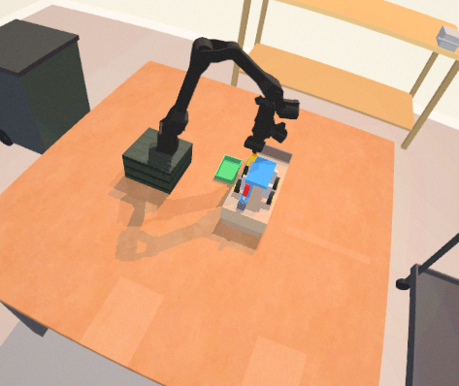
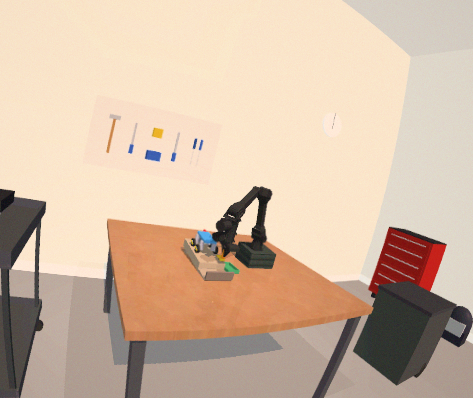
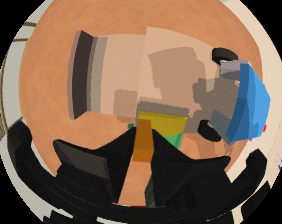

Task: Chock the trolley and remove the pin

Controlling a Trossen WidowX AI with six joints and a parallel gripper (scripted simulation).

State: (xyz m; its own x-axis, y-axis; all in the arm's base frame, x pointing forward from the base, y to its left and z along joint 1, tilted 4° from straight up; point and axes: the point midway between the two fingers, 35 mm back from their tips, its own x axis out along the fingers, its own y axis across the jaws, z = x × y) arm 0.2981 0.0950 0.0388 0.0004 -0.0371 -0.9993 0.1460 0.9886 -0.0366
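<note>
Now: the red-headed stop pin 24 cm to the right of my gripper tip and 3 cm above it. From my gripper tip the other things lie so: blue trolley 15 cm to the right, 4 cm ahead, 1 cm above; then yellow chock 2 cm to the right, 1 cm below; then green tray 10 cm below, 8 cm behind, 3 cm to the right.
</note>
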